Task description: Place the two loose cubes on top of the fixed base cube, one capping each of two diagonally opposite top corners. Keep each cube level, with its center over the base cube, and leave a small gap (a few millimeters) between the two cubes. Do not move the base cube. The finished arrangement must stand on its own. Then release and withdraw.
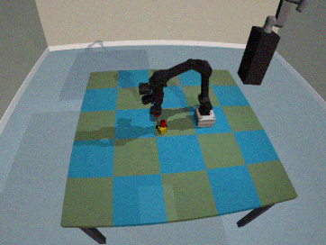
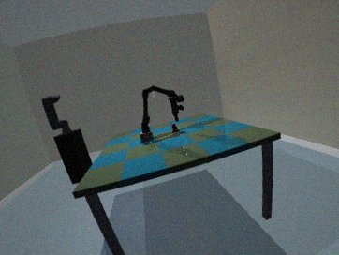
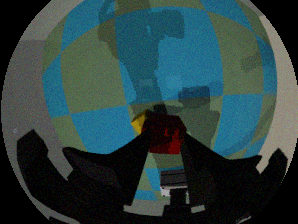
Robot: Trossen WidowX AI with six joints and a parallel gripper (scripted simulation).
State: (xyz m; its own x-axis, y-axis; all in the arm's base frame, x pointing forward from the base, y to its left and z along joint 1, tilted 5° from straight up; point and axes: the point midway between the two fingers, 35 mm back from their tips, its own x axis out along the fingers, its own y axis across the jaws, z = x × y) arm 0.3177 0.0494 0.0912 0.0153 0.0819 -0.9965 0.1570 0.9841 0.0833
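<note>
The red cube lies 40 mm behind my gripper tip, 30 mm to the left of it and 70 mm below it. Also, from my gripper tip: yellow cube: 30 mm behind, 50 mm to the left, 100 mm below.
</note>
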